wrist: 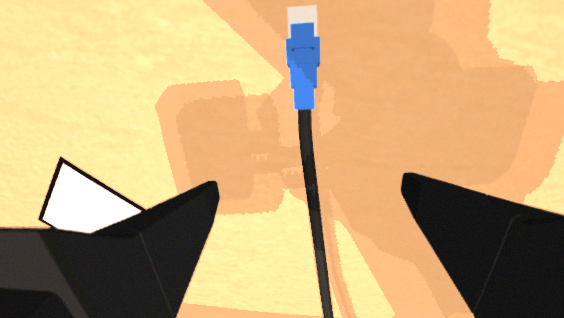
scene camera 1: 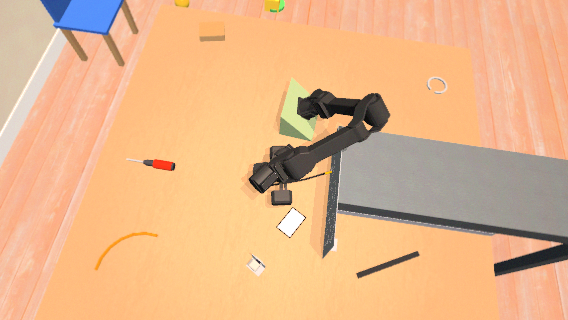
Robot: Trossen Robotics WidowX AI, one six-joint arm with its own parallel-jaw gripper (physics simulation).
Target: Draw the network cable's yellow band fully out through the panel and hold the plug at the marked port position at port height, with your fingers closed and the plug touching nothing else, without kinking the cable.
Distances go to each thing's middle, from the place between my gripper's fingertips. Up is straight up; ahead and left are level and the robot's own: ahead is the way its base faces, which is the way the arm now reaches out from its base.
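I find the white black-edged card (wrist: 76, 203) 120 mm ahead of my hand, 50 mm to the left of it and 20 mm below it. As for the network cable plug (wrist: 302, 45), my hand is 10 mm short of it, 60 mm to the left of it and 10 mm above it. Going by their middles, the plug is the nearest to my hand of the things named here.
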